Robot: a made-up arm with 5 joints.
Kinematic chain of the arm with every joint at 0, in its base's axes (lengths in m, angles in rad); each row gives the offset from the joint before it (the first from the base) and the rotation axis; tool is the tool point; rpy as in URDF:
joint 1: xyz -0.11 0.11 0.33 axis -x
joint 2: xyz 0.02 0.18 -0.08 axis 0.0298 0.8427 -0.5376
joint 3: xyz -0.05 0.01 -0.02 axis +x
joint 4: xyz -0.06 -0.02 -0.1 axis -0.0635 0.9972 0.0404
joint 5: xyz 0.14 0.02 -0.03 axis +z
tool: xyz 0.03 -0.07 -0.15 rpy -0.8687 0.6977 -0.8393
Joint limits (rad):
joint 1: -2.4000..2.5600
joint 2: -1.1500..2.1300
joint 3: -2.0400..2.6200
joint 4: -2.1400..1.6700
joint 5: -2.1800..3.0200
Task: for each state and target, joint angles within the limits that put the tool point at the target. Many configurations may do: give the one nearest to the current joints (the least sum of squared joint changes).
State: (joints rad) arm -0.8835 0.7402 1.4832 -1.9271 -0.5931
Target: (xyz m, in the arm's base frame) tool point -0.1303 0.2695 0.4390
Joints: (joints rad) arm -1.5493 0.6442 1.2264 -1.8904 -0.7737
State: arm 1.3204 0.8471 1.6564 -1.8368 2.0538
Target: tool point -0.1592 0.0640 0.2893
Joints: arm 1.6691 0.5750 1.4987 -2.0210 1.8574
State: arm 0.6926 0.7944 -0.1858 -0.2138 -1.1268
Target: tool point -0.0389 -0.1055 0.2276
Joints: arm 1.1867 0.0809 -0.6063 -0.5013 -0.8655
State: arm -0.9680 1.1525 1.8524 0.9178 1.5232
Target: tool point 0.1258 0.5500 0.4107
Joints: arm -0.6995 1.3300 1.6616 0.1908 1.4767
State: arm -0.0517 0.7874 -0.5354 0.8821 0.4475
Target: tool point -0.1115 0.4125 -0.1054
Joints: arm -0.1115 -0.0771 0.2735 0.6218 0.7503
